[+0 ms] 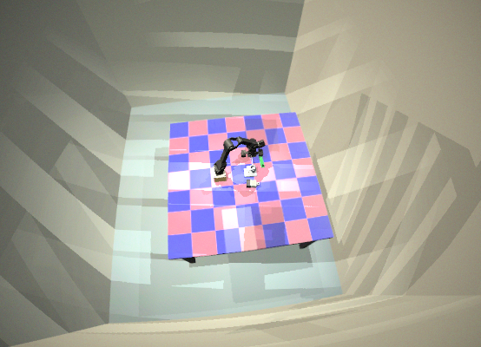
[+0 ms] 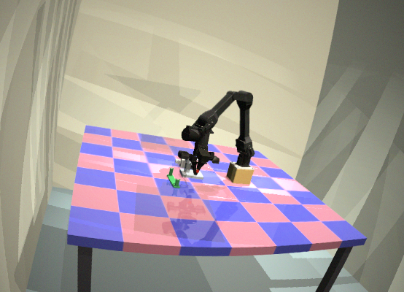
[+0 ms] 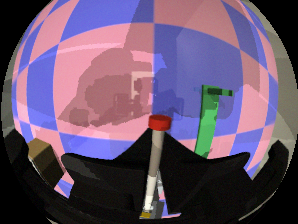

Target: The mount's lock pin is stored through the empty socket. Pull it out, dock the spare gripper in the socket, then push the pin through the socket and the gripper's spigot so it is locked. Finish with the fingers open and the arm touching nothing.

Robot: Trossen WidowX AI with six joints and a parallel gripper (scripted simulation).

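My gripper tip is now 9 cm short of the green bar-shaped piece, 4 cm to the left of it and 3 cm above it. Round my gripper tip: spare gripper (7 cm behind, 23 cm to the right, 3 cm below); then grey mount (4 cm behind, 12 cm to the right).
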